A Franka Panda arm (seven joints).
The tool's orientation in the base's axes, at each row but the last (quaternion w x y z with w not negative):
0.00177, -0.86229, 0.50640, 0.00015
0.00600, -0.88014, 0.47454, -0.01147
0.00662, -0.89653, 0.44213, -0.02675
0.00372, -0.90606, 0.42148, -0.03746
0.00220, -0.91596, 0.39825, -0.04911
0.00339, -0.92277, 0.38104, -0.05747
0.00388, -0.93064, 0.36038, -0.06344
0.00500, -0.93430, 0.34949, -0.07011
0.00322, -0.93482, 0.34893, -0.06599
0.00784, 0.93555, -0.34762, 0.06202
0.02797, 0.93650, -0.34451, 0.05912
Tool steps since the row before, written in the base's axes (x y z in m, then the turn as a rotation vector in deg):
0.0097, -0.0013, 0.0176, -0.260, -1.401, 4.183
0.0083, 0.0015, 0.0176, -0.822, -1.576, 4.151
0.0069, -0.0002, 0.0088, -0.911, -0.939, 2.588
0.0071, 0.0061, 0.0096, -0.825, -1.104, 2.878
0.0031, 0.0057, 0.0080, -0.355, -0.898, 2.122
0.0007, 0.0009, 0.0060, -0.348, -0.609, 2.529
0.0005, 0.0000, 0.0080, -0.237, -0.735, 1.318
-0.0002, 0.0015, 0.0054, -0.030, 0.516, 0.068
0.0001, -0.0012, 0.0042, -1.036, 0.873, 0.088
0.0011, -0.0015, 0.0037, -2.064, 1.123, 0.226
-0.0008, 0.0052, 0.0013, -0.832, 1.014, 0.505
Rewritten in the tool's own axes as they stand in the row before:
0.0058, -0.0079, -0.0176, 1.088, 0.897, -4.188
0.0036, -0.0081, -0.0174, 0.925, 1.464, -4.170
0.0047, -0.0057, -0.0084, 0.300, 1.202, -2.622
0.0005, -0.0097, -0.0092, 0.500, 1.231, -2.901
-0.0014, -0.0065, -0.0079, 0.602, 0.781, -2.113
0.0005, -0.0014, -0.0059, 0.446, 0.550, -2.527
0.0013, -0.0008, -0.0079, 0.472, 0.633, -1.308
-0.0004, -0.0013, -0.0054, -0.351, -0.374, -0.092
0.0014, 0.0006, -0.0041, -1.334, 0.010, -0.252
0.0022, 0.0003, -0.0035, -2.251, 0.487, -0.517
-0.0038, -0.0034, -0.0018, -1.214, -0.226, -0.671

